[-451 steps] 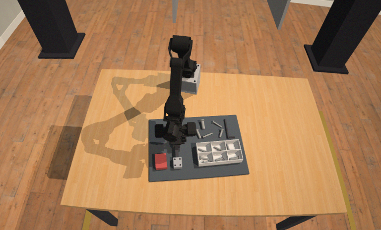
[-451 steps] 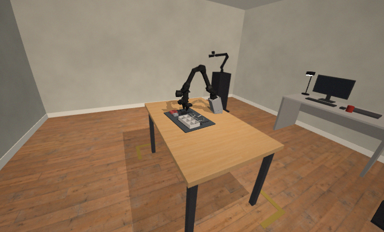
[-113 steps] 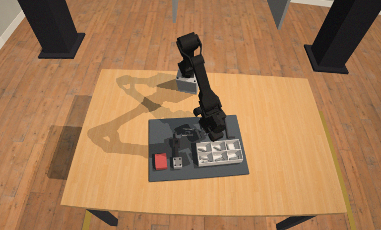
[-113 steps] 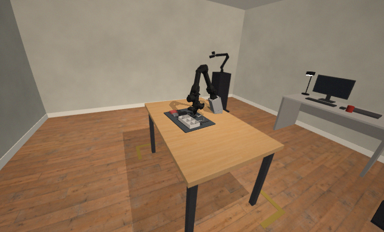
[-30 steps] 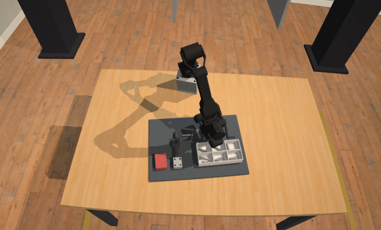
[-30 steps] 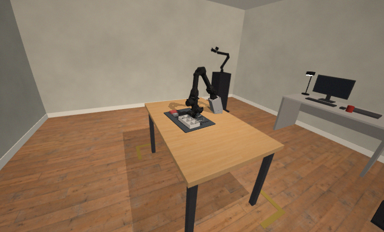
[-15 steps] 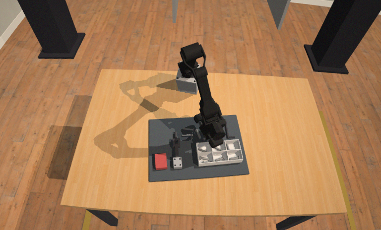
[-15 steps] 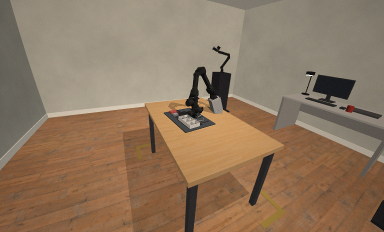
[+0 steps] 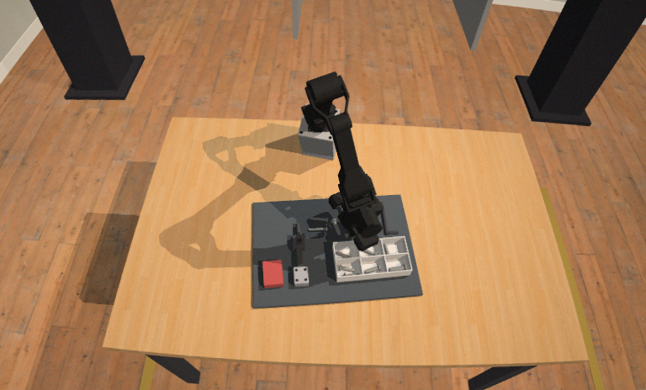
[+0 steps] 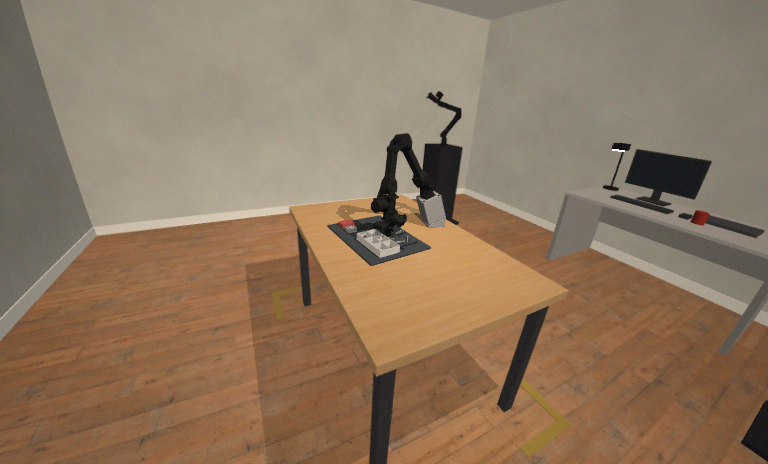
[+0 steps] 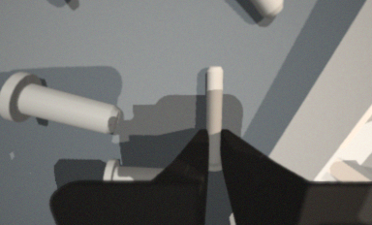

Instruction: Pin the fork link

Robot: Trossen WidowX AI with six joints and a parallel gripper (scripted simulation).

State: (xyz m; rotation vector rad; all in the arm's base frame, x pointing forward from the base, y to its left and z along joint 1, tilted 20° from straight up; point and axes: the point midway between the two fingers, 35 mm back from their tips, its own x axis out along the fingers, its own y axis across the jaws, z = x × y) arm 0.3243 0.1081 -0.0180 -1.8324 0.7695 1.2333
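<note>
Now: the pale pin 40 mm to the right of my hand, 30 mm below it and 20 mm behind it. Also, from my hand: dark eye plate bar (150 mm to the right, 70 mm ahead, 30 mm below); long black bar (120 mm to the left, 40 mm behind, 30 mm below); white parts box (80 mm ahead, 60 mm to the left, 30 mm below).
</note>
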